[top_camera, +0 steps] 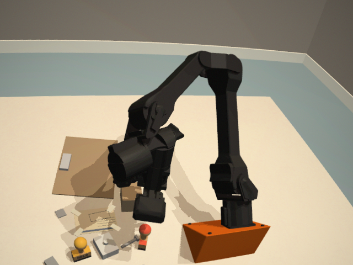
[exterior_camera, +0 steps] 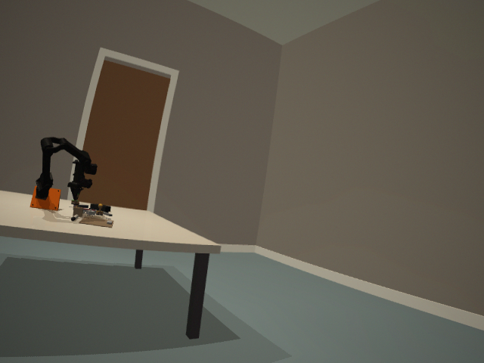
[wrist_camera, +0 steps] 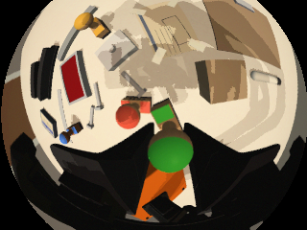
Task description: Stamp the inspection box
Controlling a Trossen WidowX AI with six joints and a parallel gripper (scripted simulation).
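The stamp with red knob lies 5 cm below my gripper tip, 4 cm to the left of it and 1 cm ahead of it. Also, from my gripper tip: cardboard box: 8 cm to the right, 5 cm below, 3 cm ahead; green-knobbed stamp: right at my gripper tip; card: 12 cm ahead, 8 cm below, 2 cm to the right.
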